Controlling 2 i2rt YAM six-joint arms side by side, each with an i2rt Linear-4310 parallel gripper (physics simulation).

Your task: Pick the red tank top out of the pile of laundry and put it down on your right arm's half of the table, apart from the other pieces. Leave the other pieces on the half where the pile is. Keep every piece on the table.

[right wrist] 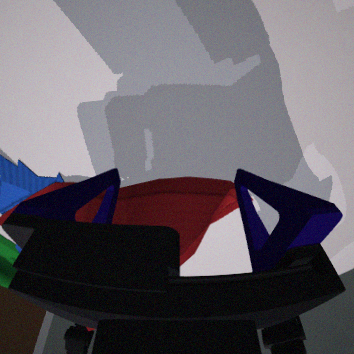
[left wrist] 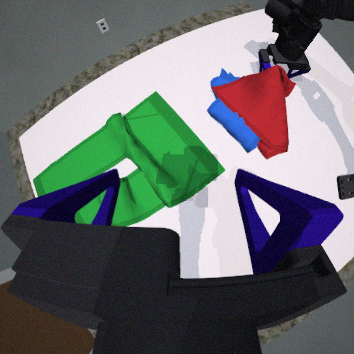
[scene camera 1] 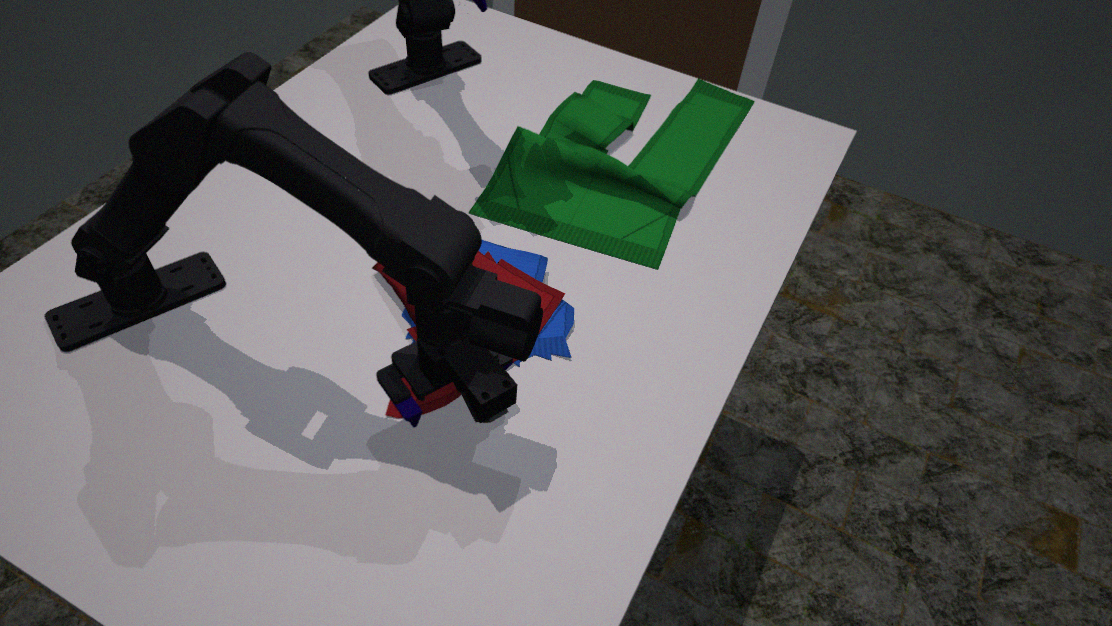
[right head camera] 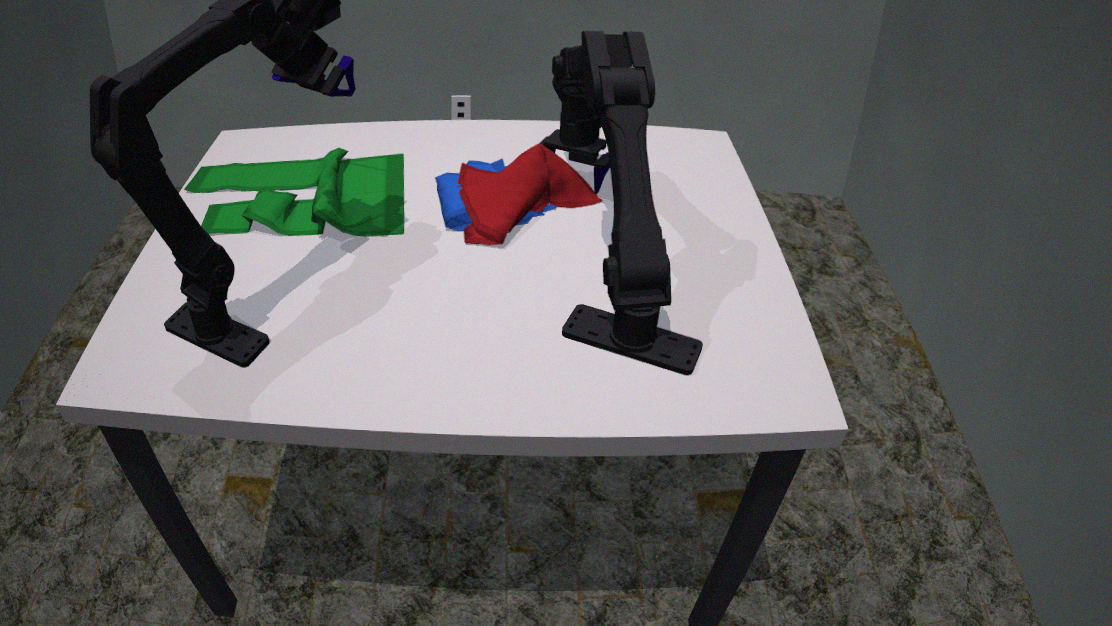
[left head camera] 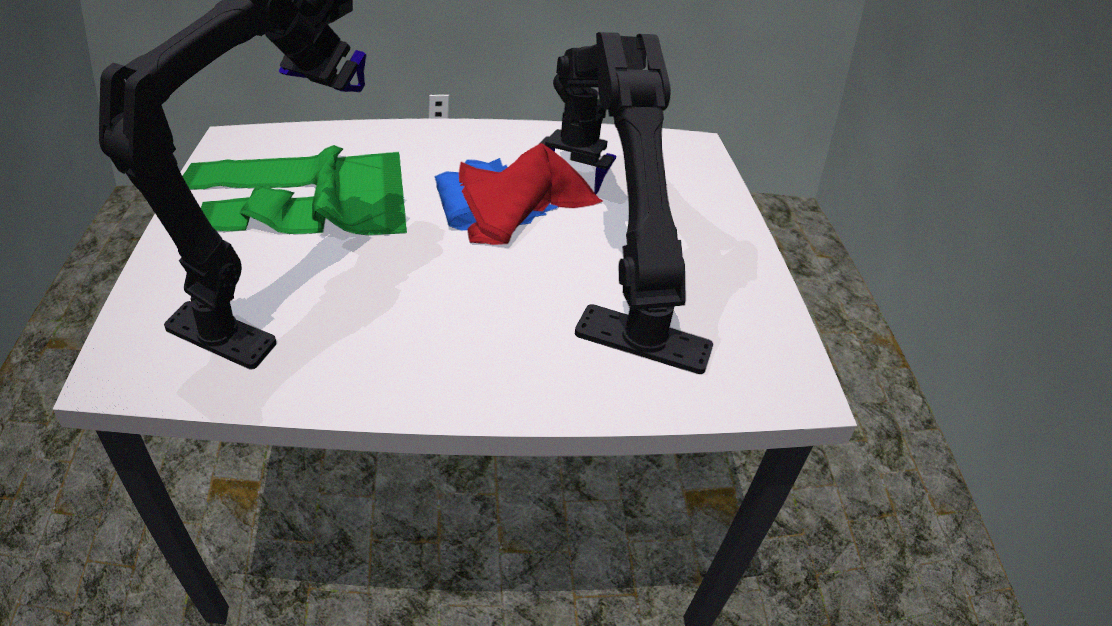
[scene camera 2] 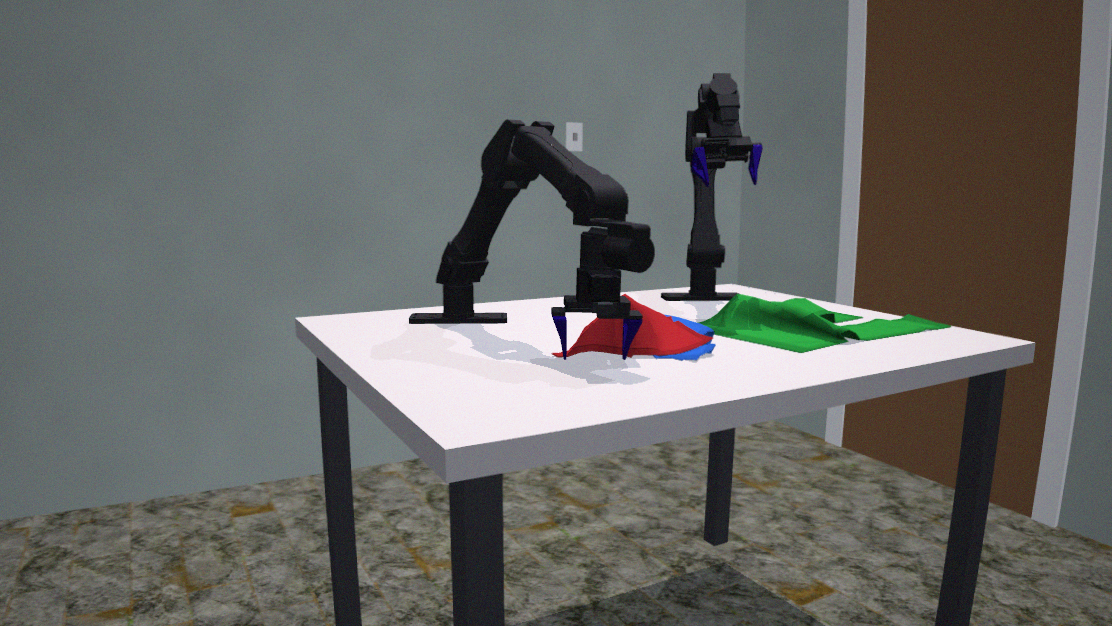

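The red tank top (left head camera: 505,194) (right head camera: 505,194) (scene camera 2: 669,334) (left wrist: 260,100) lies crumpled and partly raised on a blue piece (left head camera: 451,206) (right head camera: 451,206) (scene camera 1: 556,330) (left wrist: 232,125). In the right wrist view, its outer part (right wrist: 160,205) lies between and below the fingers. My right gripper (scene camera 2: 594,357) (right wrist: 176,174) is open and points down, its tips low near the table, on either side of the red cloth's outer end. In the head views the cloth hides one of its fingers. My left gripper (scene camera 2: 730,183) (left wrist: 176,174) is open and empty, high above the table.
A green piece (left head camera: 369,186) (right head camera: 373,186) (scene camera 1: 599,217) (scene camera 2: 778,326) (left wrist: 150,130) lies spread on the left of the table in the head views, apart from the red and blue pieces. The right arm hangs over the pile in scene camera 1.
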